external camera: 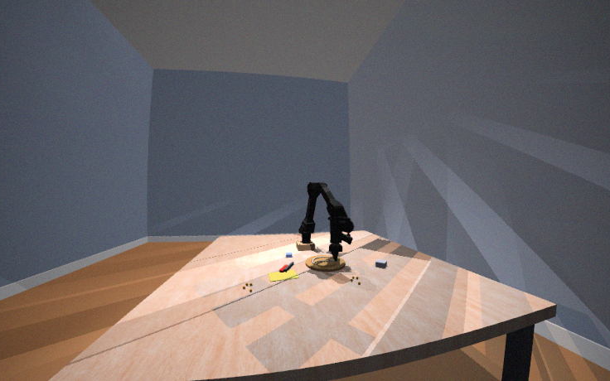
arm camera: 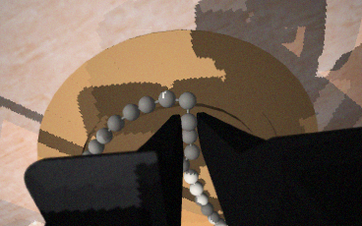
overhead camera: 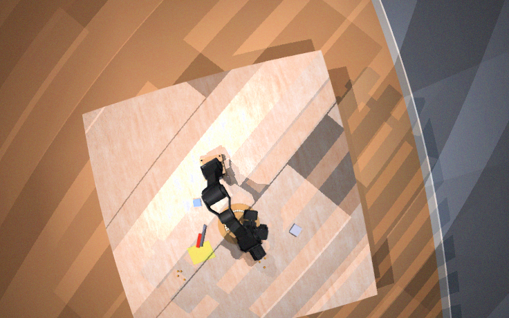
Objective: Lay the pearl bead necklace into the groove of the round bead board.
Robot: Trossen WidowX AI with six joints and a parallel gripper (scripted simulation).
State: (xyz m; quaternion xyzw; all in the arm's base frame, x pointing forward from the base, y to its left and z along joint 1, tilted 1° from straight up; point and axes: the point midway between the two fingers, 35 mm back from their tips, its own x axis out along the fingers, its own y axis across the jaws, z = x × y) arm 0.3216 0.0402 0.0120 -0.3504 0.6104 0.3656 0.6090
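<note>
The round bead board lies 3 cm behind my gripper tip, 4 cm to the right of it and 1 cm below it. From my gripper tip the other things lie so: grey block: 10 cm ahead, 19 cm to the left, 1 cm below; then blue block: 20 cm behind, 19 cm to the right, 1 cm below; then red marker: 4 cm behind, 24 cm to the right, 1 cm below.
</note>
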